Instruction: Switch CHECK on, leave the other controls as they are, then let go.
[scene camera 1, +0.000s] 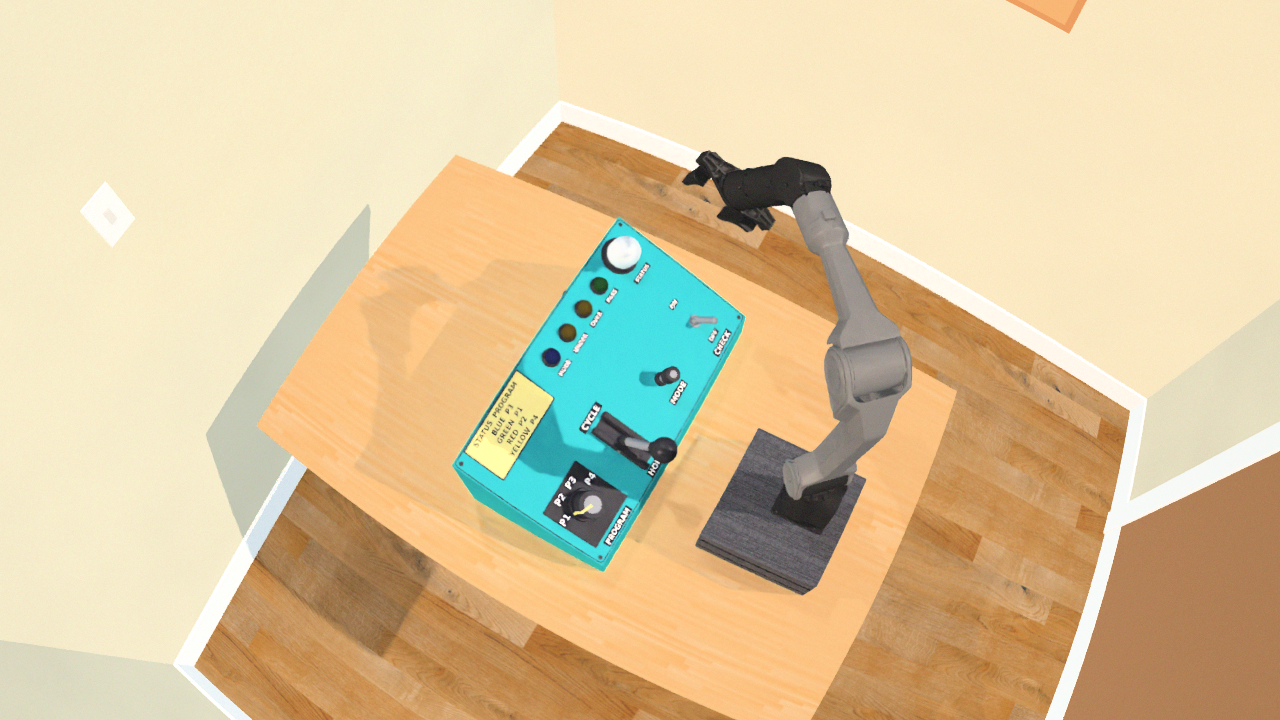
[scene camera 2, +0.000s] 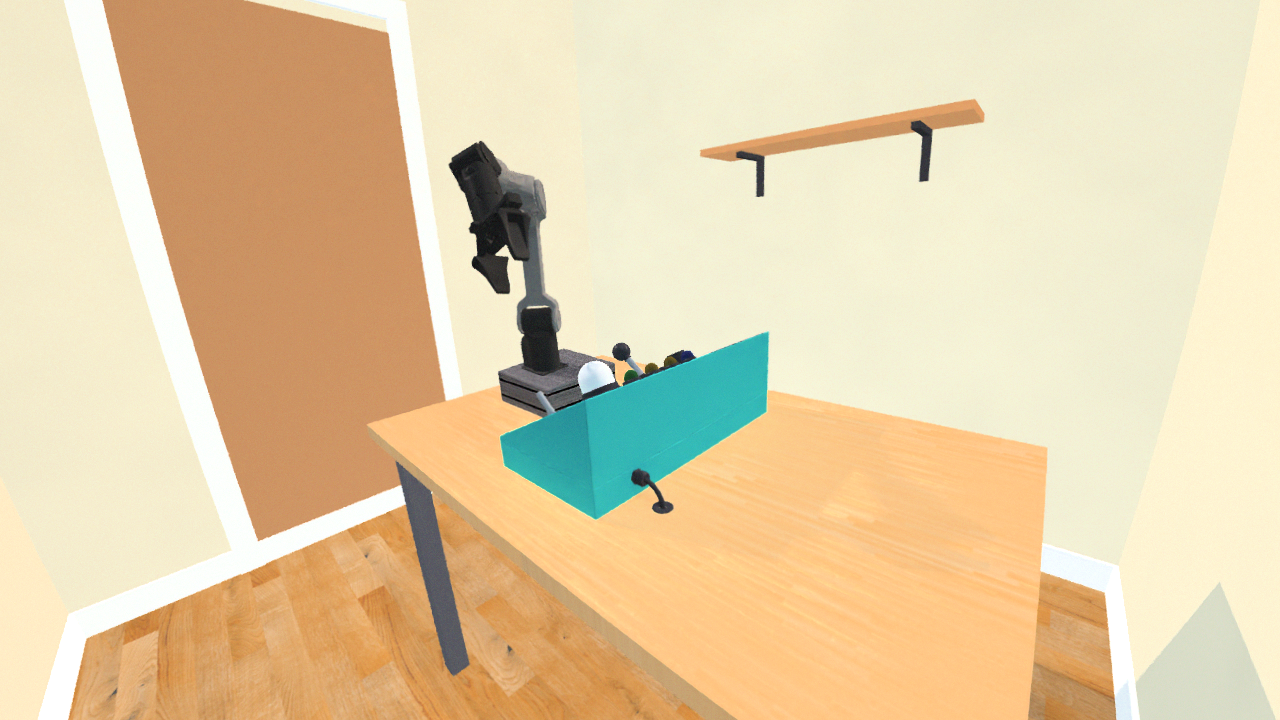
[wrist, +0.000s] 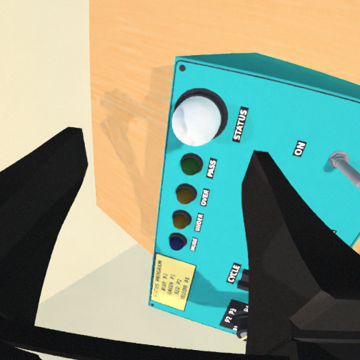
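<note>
The CHECK switch (scene camera 1: 703, 320) (scene camera 2: 545, 402) (wrist: 347, 167) is a small grey toggle on the sloping face of a turquoise panel (scene camera 1: 644, 349) (scene camera 2: 680, 420) (wrist: 280, 115). Its lever leans away from the ON label (scene camera 1: 673, 304) (wrist: 299, 148), toward the OFF label (scene camera 1: 713, 335). In the wrist view the lever's end is cut off by the right border. My gripper (scene camera 1: 707, 198) (scene camera 2: 512, 274) (wrist: 165, 157) is open and empty, high above the panel's STATUS lamp end, apart from the switch.
The panel also bears a black MODE control (scene camera 1: 667, 375), a ball-ended CYCLE lever (scene camera 1: 661, 449) (scene camera 2: 621, 351), a PROGRAM knob (scene camera 1: 588, 505), and a white STATUS lamp (scene camera 1: 622, 253) (scene camera 2: 595, 378) (wrist: 196, 120). A cable (scene camera 2: 659, 494) comes out behind. A wall shelf (scene camera 2: 841, 131) hangs beyond.
</note>
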